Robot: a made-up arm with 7 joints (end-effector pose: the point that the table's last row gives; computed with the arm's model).
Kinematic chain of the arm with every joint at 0, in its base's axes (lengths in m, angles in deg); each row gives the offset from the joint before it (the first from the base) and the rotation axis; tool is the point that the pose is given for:
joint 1: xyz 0 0 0.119 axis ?
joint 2: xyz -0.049 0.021 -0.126 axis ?
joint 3: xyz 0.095 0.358 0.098 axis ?
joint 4: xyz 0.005 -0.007 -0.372 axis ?
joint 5: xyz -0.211 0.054 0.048 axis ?
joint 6: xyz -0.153 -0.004 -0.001 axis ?
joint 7: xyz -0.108 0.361 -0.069 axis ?
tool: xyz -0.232 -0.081 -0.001
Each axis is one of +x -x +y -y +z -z.
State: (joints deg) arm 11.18 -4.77 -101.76 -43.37 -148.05 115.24 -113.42
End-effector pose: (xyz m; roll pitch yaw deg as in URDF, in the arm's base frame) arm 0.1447 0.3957 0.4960 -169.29 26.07 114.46
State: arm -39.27 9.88 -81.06 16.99 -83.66 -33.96 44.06
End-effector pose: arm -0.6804 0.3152 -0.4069 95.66 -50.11 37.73
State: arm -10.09 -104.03 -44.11 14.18 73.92 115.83 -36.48
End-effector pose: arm 0.2531 0.6665 0.0979 106.51 32.25 -143.47
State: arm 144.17 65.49 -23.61 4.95 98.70 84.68 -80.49
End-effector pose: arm -0.4219 -0.0532 0.5560 59.66 -19.93 -68.46
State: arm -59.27 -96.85 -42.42 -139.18 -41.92 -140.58 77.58
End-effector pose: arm -0.1895 0.5971 -0.7157 -56.31 -16.63 42.94
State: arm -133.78 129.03 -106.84 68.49 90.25 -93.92 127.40
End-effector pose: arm -0.1185 -0.3696 -0.7127 -113.62 -36.21 171.36
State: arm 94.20 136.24 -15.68 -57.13 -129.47 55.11 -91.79
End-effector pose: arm 0.0161 0.3095 0.7273 -88.47 17.55 -90.13
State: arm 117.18 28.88 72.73 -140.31 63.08 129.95 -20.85
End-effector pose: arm -0.0469 0.1706 0.1469 167.57 -69.47 -16.75
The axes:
joint 1: +x
joint 2: +y
joint 3: -x
joint 4: +z
joint 5: -x
joint 6: -z
joint 7: +y

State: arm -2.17 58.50 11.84 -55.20 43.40 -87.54 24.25
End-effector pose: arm -0.3306 0.8007 0.2629 148.61 50.93 -176.50
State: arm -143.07 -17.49 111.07 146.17 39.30 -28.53 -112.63
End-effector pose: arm 0.2249 0.5090 -0.3176 -108.25 49.62 -92.93
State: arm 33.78 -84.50 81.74 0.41 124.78 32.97 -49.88
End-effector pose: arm -0.4737 0.0987 -0.3095 175.97 -21.10 -17.04
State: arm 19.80 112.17 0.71 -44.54 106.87 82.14 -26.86
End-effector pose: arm -0.4628 0.2180 0.4067 -87.91 37.47 56.17
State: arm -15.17 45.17 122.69 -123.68 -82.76 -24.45 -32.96
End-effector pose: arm 0.3447 -0.2667 -0.6141 -90.80 -29.02 127.52
